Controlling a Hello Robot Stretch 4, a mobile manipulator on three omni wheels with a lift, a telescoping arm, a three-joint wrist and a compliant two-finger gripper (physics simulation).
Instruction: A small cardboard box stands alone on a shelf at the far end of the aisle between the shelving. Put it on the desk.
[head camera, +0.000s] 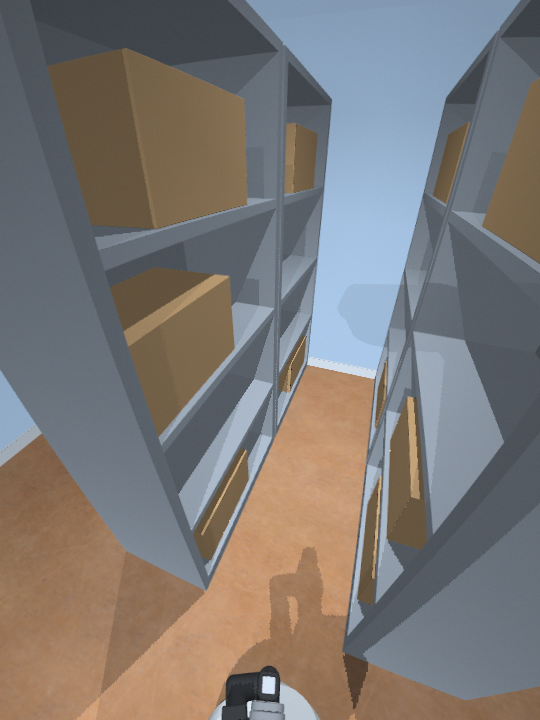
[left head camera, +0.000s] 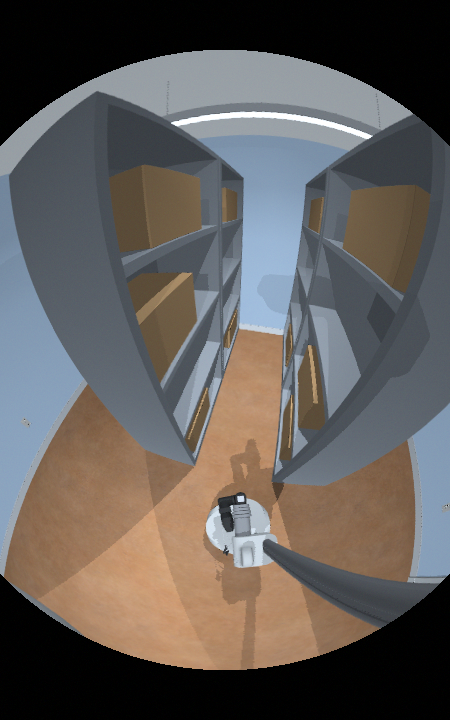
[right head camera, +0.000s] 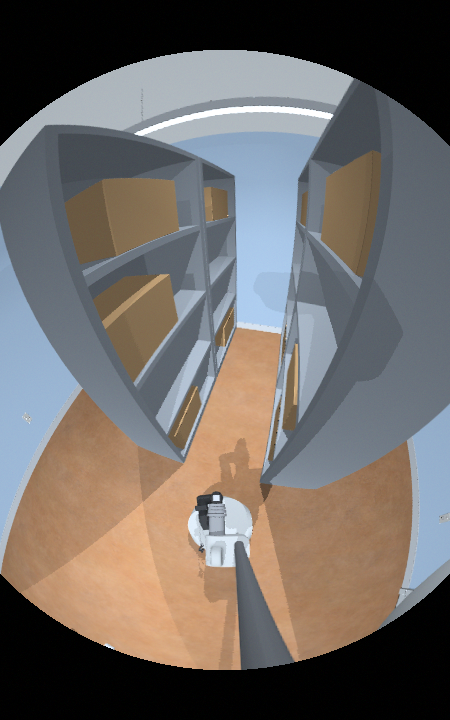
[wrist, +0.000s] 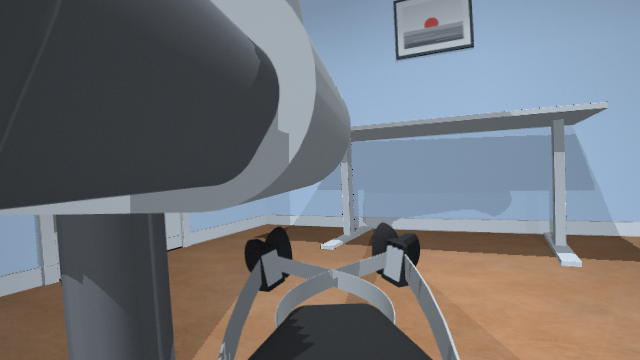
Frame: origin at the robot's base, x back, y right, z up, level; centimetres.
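Where they show: gripper, fingertip midpoint: (wrist: 331, 245).
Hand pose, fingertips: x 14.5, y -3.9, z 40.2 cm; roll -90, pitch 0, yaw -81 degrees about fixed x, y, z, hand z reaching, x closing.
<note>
After its pixels a point has its place.
The small cardboard box standing alone cannot be made out in the head views; the inner parts of the far shelves are partly hidden by the uprights. The white desk (wrist: 480, 121) @[z 66.8, x 172.8, y -58.8 cm] stands by the wall in the wrist view, beyond my gripper and to the right. My gripper (wrist: 331, 245) @[z 40.2, x 14.5, y -3.9 cm] is open and empty, its two black fingertips wide apart over the floor in that view. It is far from the desk top. In the head view the folded wrist shows at the bottom edge, but the fingers do not show.
The left shelving (head camera: 58, 348) @[z 123.2, x -52.8, y -44.3 cm] (left head camera: 63, 238) @[z 153.2, x -52.9, y -44.5 cm] (right head camera: 31, 238) @[z 159.1, x -53.1, y -45.5 cm] and right shelving (head camera: 453, 639) @[z 57.3, x -26.5, y 46.2 cm] (left head camera: 371, 419) @[z 104.4, x -28.0, y 41.0 cm] (right head camera: 397, 265) @[z 148.6, x -30.6, y 31.9 cm] flank a narrow aisle ahead, ending at a blue wall. Large boxes (head camera: 191, 151) @[z 155.6, x -83.4, y -21.9 cm] (left head camera: 175, 207) @[z 153.9, x -86.1, y -21.2 cm] sit in several bays. The mast (wrist: 115, 280) @[z 39.8, x 6.8, y 8.1 cm] is at the left in the wrist view.
</note>
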